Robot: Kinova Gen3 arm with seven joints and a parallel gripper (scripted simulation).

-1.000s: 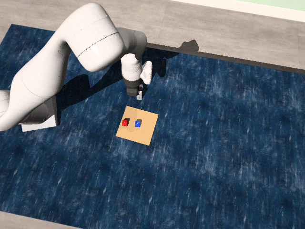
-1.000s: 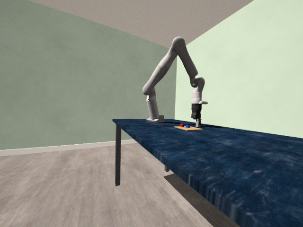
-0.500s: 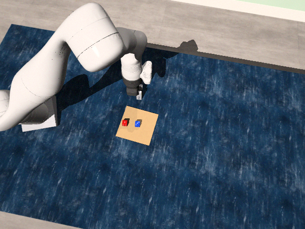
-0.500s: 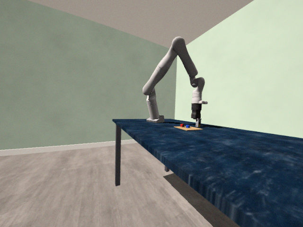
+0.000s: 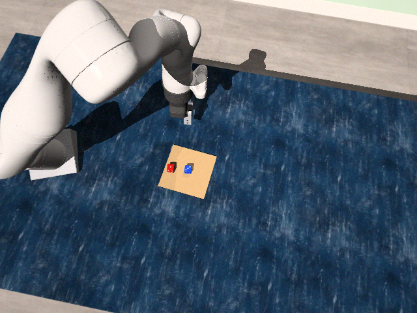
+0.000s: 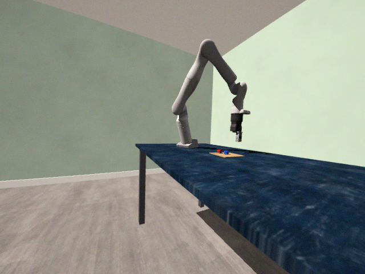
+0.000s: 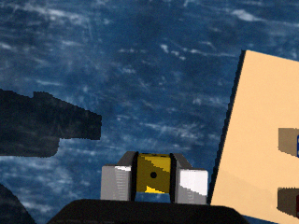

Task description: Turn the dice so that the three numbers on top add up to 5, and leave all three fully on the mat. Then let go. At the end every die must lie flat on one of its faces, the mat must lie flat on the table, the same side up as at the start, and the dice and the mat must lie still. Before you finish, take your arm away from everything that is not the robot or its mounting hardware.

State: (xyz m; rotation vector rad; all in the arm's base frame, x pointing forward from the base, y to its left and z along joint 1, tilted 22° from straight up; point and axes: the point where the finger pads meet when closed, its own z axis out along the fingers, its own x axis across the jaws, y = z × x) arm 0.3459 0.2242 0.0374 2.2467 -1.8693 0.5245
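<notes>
The blue die lies 3 cm ahead of my hand, 13 cm to the right of it and 8 cm below it. Also, from my hand: red die: 2 cm behind, 14 cm to the right, 8 cm below; tan mat: 3 cm ahead, 13 cm to the right, 9 cm below; yellow die: 1 cm below.
</notes>
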